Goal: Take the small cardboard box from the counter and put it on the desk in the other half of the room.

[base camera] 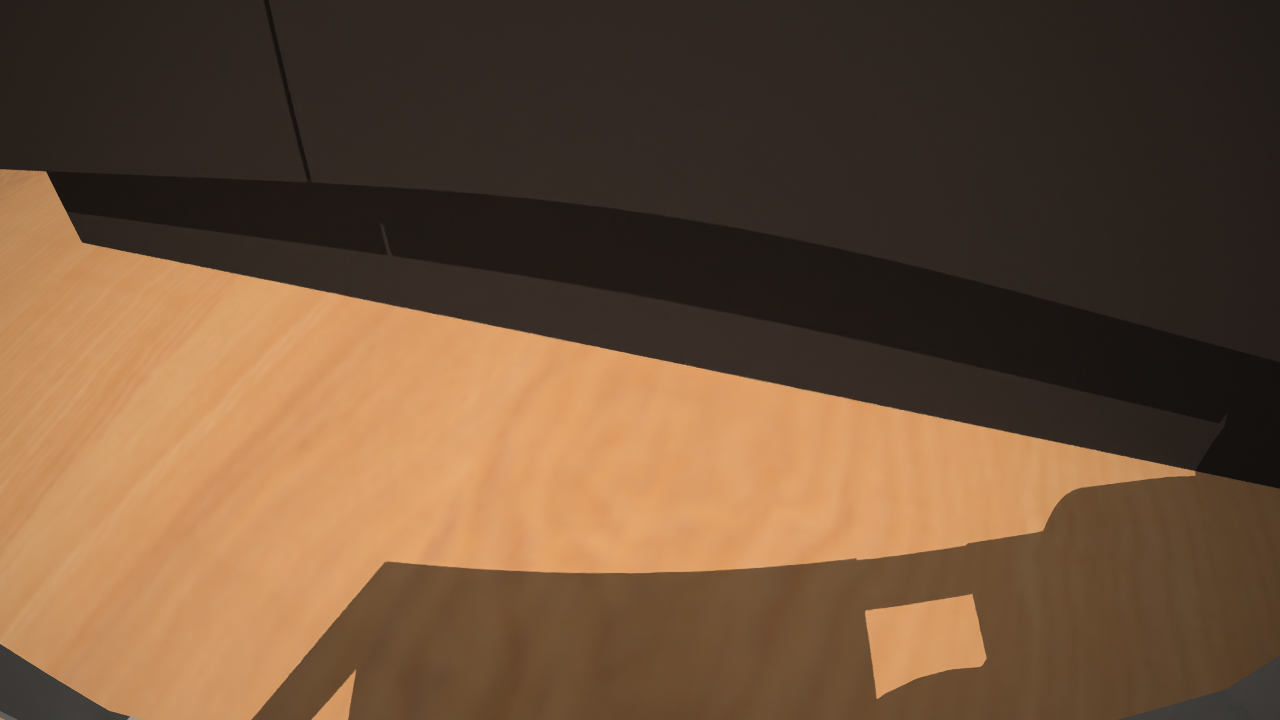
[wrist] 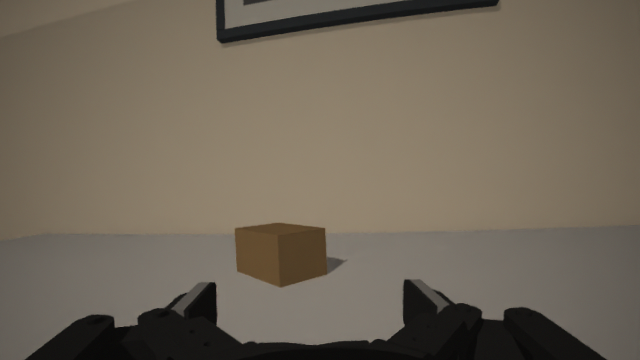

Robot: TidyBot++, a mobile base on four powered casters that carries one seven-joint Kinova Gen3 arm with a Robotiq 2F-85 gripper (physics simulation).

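Frame: origin at the arm's base, x ahead, y left, z up, level; metres.
Seen in the pictures: gripper, fingertip midpoint: (wrist: 310,302).
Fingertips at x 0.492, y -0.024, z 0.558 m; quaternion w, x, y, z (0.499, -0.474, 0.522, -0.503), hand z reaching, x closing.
A point is followed by its place in that frame.
The small brown cardboard box (wrist: 281,256) {x 0.666, y -0.007, z 0.543 m} stands upright on the light grey counter (wrist: 525,280) {x 0.618, y -0.227, z 0.514 m}, one vertical edge turned towards the wrist camera. My gripper (wrist: 310,302) {x 0.492, y -0.024, z 0.558 m} is open, its two fingers wide apart at the bottom of the wrist view, with no object between them. The box is beyond the fingertips, a little left of the middle of the gap, and does not touch them. The desk does not show in either view.
A beige wall (wrist: 320,140) {x 1.004, y -0.084, z 0.693 m} rises behind the counter, with a dark-framed picture (wrist: 350,19) {x 0.964, y -0.149, z 0.918 m} on it. In the base view, dark cabinet fronts (base camera: 671,107) {x 0.406, y -0.008, z -0.183 m} stand close ahead over a recessed plinth. The wooden floor (base camera: 537,429) {x 0.410, y 0.077, z -0.397 m} carries a shadow in front of the base.
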